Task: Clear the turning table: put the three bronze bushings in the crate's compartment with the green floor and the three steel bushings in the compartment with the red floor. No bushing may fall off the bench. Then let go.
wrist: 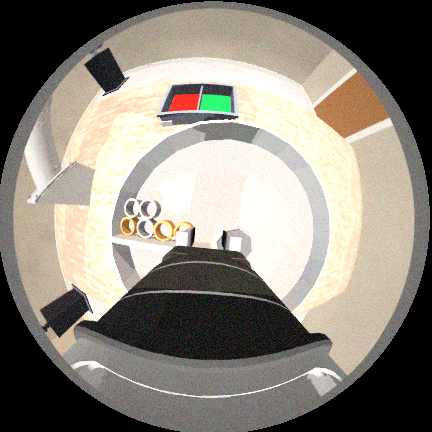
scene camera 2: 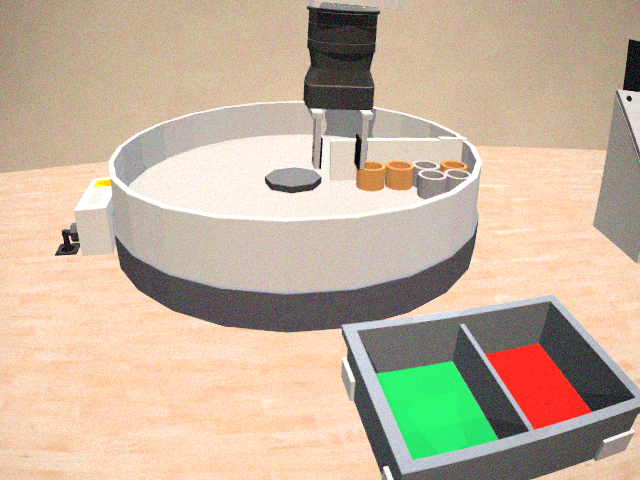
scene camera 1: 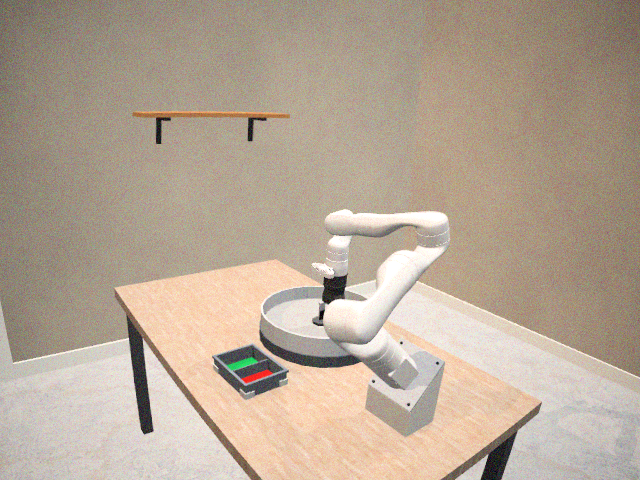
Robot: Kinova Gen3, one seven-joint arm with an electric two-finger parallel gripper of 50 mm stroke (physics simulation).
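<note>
My gripper (scene camera 1: 323, 314) (scene camera 2: 339, 159) (wrist: 208, 235) is open and empty, low over the turning table (scene camera 1: 294, 338) (scene camera 2: 289, 253) (wrist: 320, 220). One finger overlaps the nearest bronze bushing (scene camera 2: 371, 180) (wrist: 183, 224); I cannot tell if they touch. A second bronze bushing (scene camera 2: 399, 178) (wrist: 157, 231) stands close beside it, and a third bronze bushing (scene camera 2: 454, 169) is near the rim. Three steel bushings stand grouped there: one steel bushing (scene camera 2: 431, 189) in front, another steel bushing (scene camera 2: 458, 181) beside it, one behind. The crate (scene camera 1: 261, 384) (scene camera 2: 506, 459) shows bare green (scene camera 2: 434, 408) and red (scene camera 2: 537, 387) floors.
A white fence (scene camera 2: 413, 149) runs behind the bushings to the rim. A dark hub disc (scene camera 2: 293, 179) lies left of the gripper in the second scene view. The high rim wall surrounds the turning table. A white box (scene camera 2: 95, 222) stands outside it. The arm's base (scene camera 1: 403, 408) stands on the bench.
</note>
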